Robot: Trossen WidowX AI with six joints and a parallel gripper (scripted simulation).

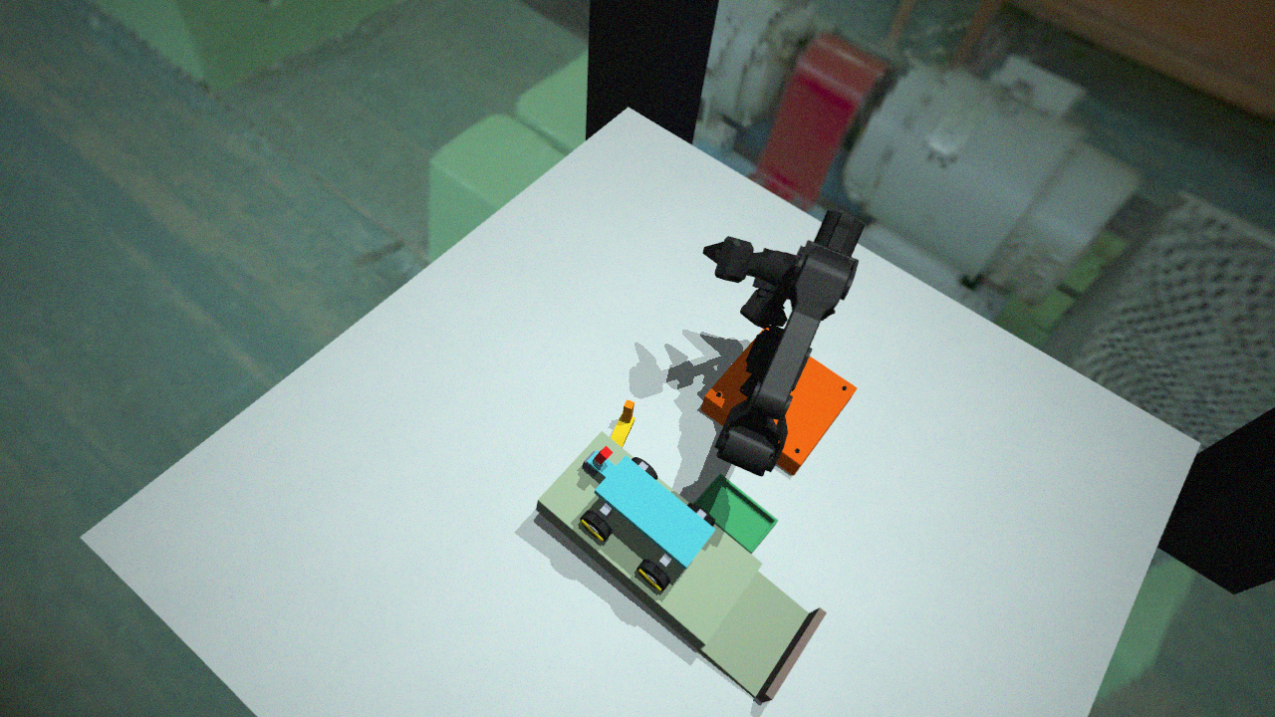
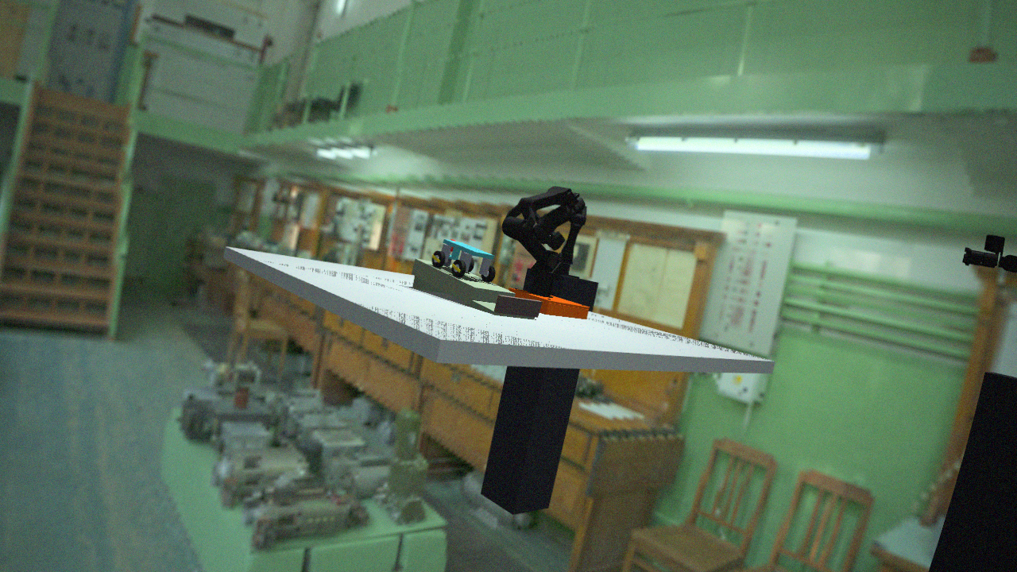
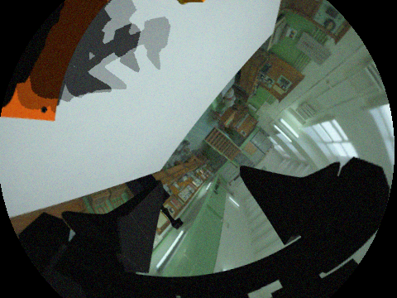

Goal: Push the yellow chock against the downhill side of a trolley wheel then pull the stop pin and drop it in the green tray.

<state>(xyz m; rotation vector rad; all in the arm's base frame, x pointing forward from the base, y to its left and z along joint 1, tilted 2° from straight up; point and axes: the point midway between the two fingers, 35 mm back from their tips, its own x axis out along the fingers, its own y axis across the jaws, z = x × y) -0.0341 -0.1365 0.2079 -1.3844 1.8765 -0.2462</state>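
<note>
Right now my gripper tip is 240 mm short of the yellow chock, 220 mm above it and 10 mm to the right of it. The rest, counted from my gripper tip: brown lip (430 mm to the left, 380 mm ahead, 210 mm below); then red-headed stop pin (360 mm ahead, 110 mm below, 50 mm to the left); then cyan trolley (380 mm ahead, 160 mm to the left, 130 mm below).
</note>
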